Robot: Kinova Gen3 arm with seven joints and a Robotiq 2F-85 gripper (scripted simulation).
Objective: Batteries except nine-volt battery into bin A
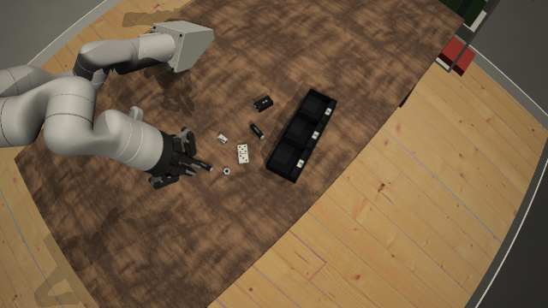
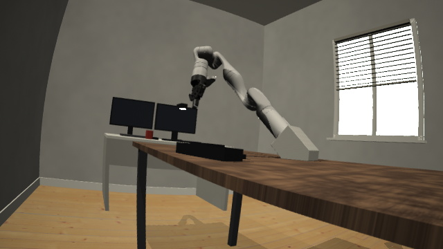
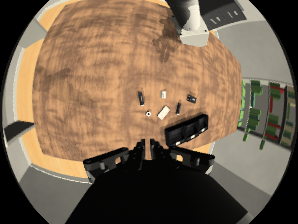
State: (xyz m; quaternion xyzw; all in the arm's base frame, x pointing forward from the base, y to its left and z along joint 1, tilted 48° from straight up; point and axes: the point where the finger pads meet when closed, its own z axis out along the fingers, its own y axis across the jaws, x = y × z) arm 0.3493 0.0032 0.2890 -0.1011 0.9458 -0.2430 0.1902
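The white domino is 1 cm behind my hand, 14 cm to the left of it and 21 cm below it. From my hand the other things lie so: metal nut 1 cm behind, 7 cm to the left, 21 cm below; then black nine-volt battery 6 cm behind, 27 cm to the left, 21 cm below; then grey metal piece 7 cm behind, 13 cm to the left, 21 cm below.
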